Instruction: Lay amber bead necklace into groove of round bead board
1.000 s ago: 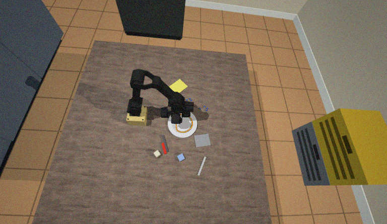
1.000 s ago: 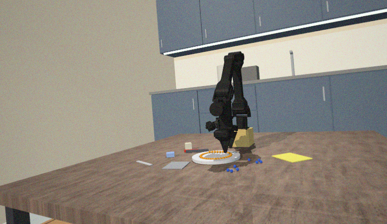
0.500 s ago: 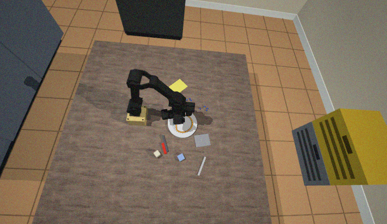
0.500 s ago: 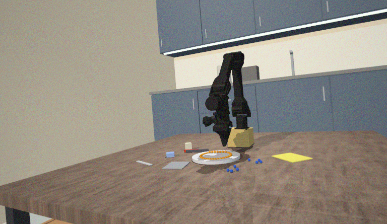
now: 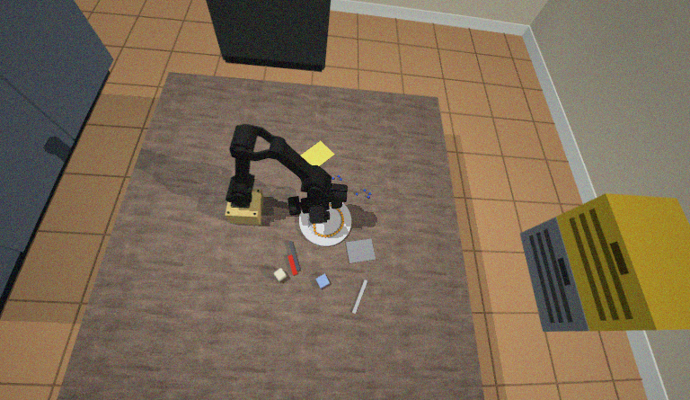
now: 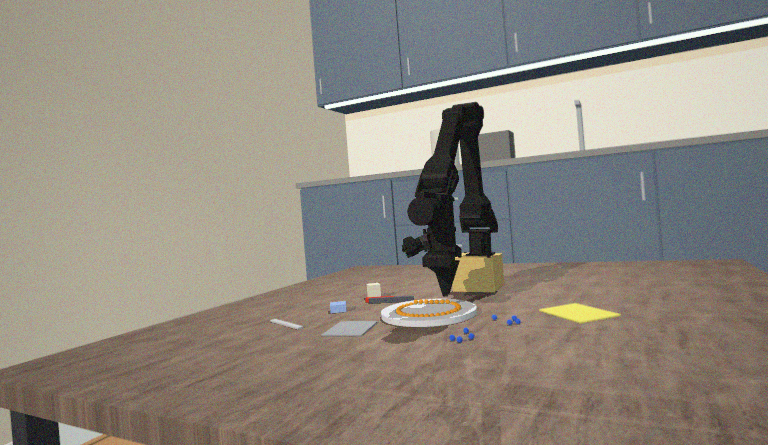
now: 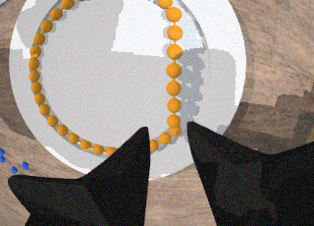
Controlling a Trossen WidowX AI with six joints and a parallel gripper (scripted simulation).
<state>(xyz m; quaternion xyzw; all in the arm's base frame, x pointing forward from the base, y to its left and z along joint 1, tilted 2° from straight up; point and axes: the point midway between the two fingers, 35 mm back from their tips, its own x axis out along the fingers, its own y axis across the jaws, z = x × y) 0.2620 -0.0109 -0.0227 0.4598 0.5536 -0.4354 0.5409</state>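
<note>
The red stick lies 7 cm behind my gripper tip, 18 cm to the right of it and 3 cm below it. The rest, counted from my gripper tip: cream cube 11 cm behind, 24 cm to the right, 1 cm below; then light blue cube 4 cm ahead, 25 cm to the right, 2 cm below; then grey square tile 18 cm ahead, 14 cm to the right, 3 cm below.
</note>
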